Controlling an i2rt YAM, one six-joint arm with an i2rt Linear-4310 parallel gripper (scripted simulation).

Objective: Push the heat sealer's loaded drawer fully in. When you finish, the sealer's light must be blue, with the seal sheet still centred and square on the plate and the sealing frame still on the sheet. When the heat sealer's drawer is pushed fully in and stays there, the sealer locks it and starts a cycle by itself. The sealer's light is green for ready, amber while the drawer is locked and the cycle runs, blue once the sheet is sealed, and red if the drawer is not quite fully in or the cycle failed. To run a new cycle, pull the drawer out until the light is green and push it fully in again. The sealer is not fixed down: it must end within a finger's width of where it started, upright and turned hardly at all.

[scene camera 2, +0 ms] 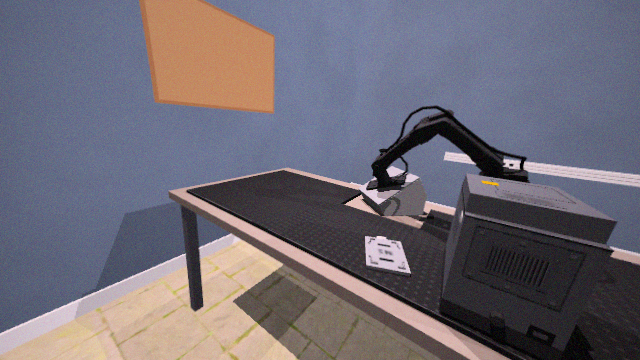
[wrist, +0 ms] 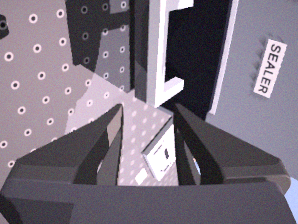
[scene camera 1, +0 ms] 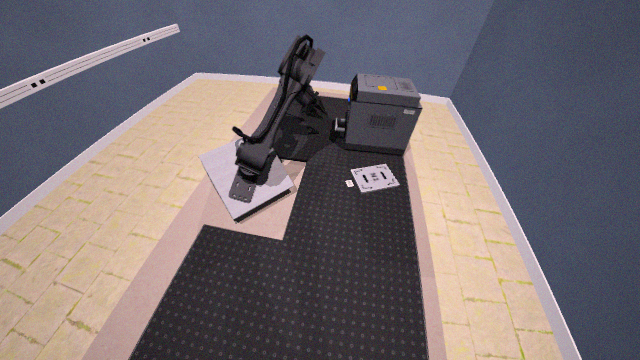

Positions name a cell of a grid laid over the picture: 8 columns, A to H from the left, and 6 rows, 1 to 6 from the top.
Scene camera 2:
grey heat sealer: G5
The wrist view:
gripper: D4
grey heat sealer: G3
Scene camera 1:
grey heat sealer: E2
